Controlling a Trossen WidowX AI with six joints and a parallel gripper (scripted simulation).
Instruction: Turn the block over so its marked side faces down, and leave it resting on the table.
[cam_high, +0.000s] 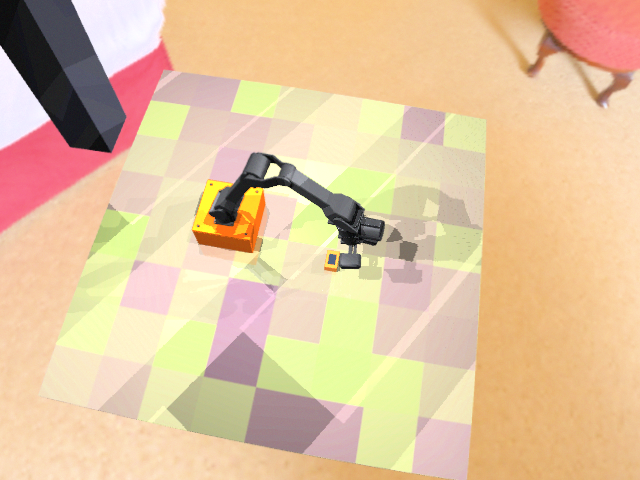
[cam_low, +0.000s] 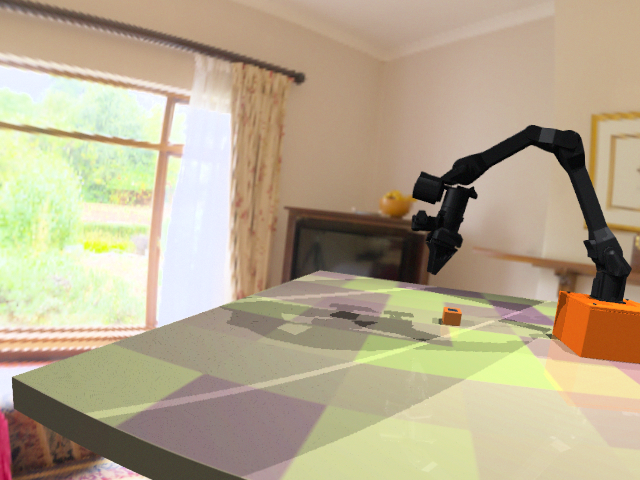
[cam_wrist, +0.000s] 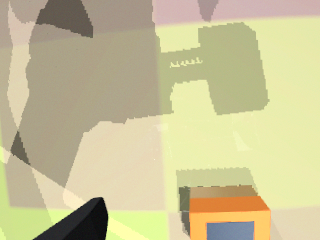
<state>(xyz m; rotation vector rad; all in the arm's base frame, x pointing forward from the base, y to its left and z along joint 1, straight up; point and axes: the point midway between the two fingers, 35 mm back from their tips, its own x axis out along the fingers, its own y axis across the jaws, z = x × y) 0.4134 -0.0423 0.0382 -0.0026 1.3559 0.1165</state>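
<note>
My gripper tip is 9 cm above the orange block, 7 cm past it and 2 cm to the left of it.
</note>
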